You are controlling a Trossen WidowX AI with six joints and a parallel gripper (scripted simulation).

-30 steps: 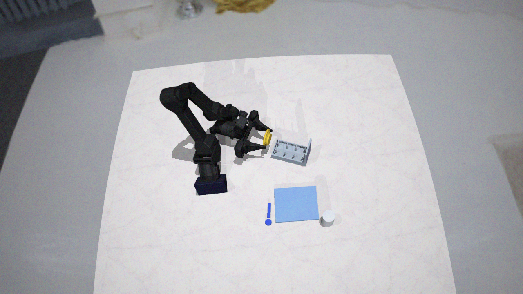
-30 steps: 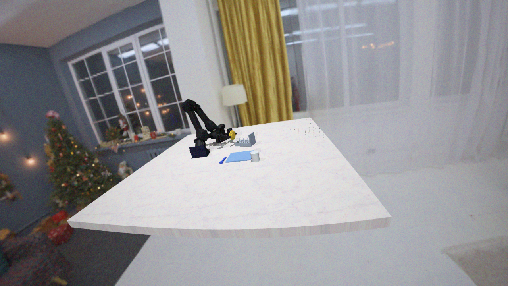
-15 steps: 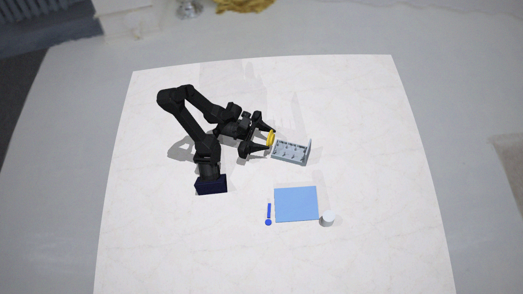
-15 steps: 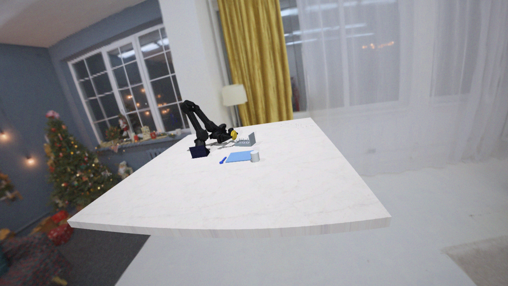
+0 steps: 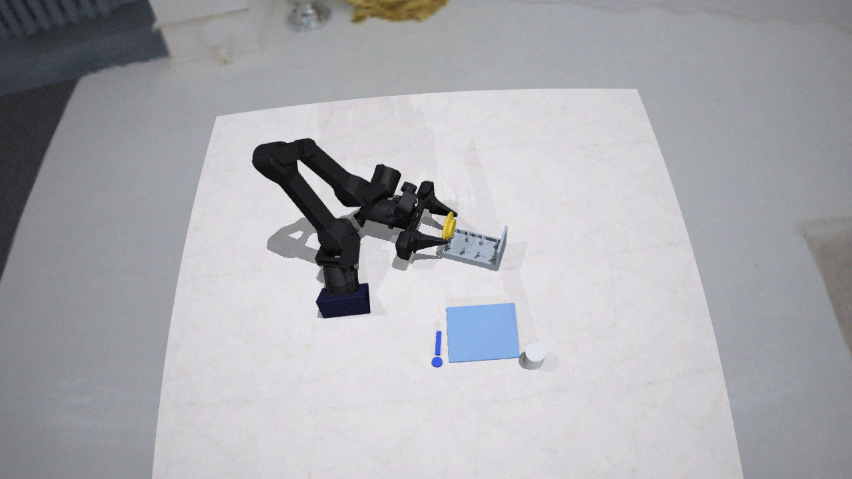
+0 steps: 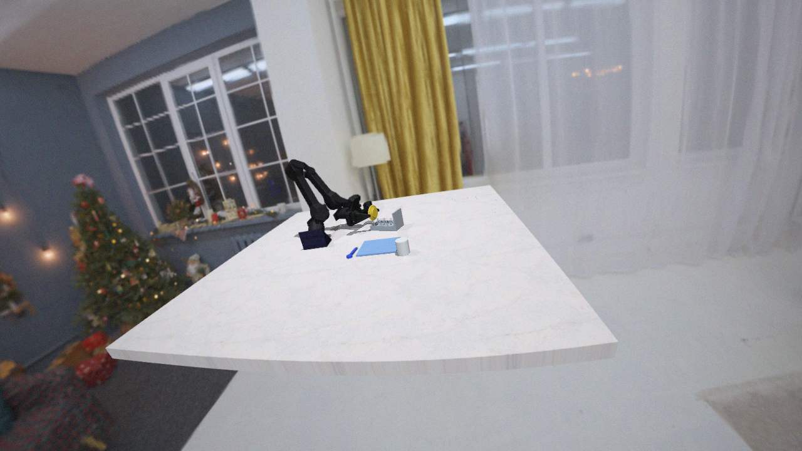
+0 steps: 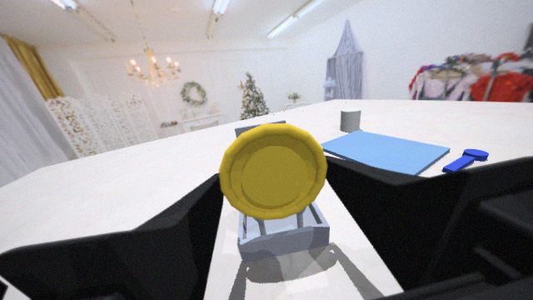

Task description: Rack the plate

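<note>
Right now the grey dish rack is 50 mm below my gripper tip, 50 mm ahead of it and 20 mm to the right of it. Round my gripper tip: light blue mat 220 mm to the right, 70 mm below, 60 mm ahead; then blue spoon 270 mm to the right, 70 mm below, 30 mm behind; then yellow plate 10 mm behind.
</note>
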